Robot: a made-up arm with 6 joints. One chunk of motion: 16 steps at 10 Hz.
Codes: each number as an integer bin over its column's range. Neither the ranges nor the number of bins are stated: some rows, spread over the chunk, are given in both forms.
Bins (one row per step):
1: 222 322 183 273 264 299
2: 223 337 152 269 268 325
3: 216 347 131 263 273 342
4: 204 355 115 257 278 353
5: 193 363 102 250 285 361
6: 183 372 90 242 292 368
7: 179 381 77 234 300 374
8: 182 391 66 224 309 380
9: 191 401 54 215 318 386
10: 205 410 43 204 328 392
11: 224 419 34 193 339 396
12: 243 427 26 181 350 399
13: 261 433 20 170 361 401
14: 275 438 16 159 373 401
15: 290 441 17 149 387 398
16: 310 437 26 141 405 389
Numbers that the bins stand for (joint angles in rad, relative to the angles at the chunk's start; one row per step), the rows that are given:
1: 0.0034 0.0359 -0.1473 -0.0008 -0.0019 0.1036
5: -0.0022 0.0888 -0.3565 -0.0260 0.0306 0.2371
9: -0.0026 0.1379 -0.4805 -0.0644 0.0816 0.2909
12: 0.0076 0.1715 -0.5528 -0.1016 0.1311 0.3189
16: 0.0207 0.1844 -0.5528 -0.1455 0.2161 0.2974
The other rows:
2: 0.0036 0.0553 -0.2274 -0.0052 0.0043 0.1596
3: 0.0023 0.0682 -0.2816 -0.0118 0.0121 0.1962
4: -0.0001 0.0785 -0.3229 -0.0184 0.0198 0.2199
6: -0.0042 0.1005 -0.3875 -0.0348 0.0414 0.2522
7: -0.0050 0.1121 -0.4211 -0.0436 0.0538 0.2651
8: -0.0044 0.1250 -0.4495 -0.0545 0.0677 0.2780
10: 0.0001 0.1495 -0.5089 -0.0764 0.0971 0.3038
11: 0.0038 0.1612 -0.5322 -0.0885 0.1141 0.3124
13: 0.0111 0.1793 -0.5683 -0.1137 0.1481 0.3232
14: 0.0138 0.1857 -0.5787 -0.1258 0.1667 0.3232
15: 0.0168 0.1896 -0.5761 -0.1367 0.1883 0.3168

